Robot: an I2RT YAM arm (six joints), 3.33 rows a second.
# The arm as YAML. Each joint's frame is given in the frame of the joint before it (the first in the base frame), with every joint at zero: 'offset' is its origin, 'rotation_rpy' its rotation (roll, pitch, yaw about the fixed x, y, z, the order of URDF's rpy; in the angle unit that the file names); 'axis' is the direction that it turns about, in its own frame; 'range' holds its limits. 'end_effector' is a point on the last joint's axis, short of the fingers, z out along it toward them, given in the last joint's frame.
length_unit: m
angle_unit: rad
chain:
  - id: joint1
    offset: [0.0, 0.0, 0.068]
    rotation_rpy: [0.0, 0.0, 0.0]
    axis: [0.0, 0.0, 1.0]
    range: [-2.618, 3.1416]
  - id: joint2
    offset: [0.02, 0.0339, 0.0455]
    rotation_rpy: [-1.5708, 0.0, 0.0]
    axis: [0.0, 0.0, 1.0]
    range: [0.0, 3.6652]
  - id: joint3
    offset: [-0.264, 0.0, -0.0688]
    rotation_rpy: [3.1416, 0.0, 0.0]
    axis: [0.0, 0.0, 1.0]
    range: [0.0, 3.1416]
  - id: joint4
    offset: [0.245, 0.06, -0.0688]
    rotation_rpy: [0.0, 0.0, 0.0]
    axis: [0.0, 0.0, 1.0]
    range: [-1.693, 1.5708]
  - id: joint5
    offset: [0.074, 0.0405, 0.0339]
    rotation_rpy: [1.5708, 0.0, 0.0]
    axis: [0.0, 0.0, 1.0]
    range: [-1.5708, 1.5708]
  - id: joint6
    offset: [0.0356, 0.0, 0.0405]
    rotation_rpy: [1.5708, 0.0, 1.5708]
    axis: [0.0, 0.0, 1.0]
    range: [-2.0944, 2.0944]
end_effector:
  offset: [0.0, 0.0, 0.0]
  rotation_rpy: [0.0, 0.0, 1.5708]
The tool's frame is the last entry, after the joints.
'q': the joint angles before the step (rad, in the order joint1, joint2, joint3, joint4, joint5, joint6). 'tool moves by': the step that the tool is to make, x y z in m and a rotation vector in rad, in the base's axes. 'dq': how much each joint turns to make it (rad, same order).
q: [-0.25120, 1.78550, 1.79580, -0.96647, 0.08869, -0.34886]
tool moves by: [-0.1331, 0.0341, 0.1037, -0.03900, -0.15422, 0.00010]
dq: [-0.00033, -0.40548, -0.00011, -0.24630, -0.00072, 0.00005]
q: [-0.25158, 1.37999, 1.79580, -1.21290, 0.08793, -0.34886]
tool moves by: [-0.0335, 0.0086, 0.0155, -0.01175, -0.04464, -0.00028]
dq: [0.00002, -0.09093, -0.00006, -0.04471, 0.00040, 0.00002]
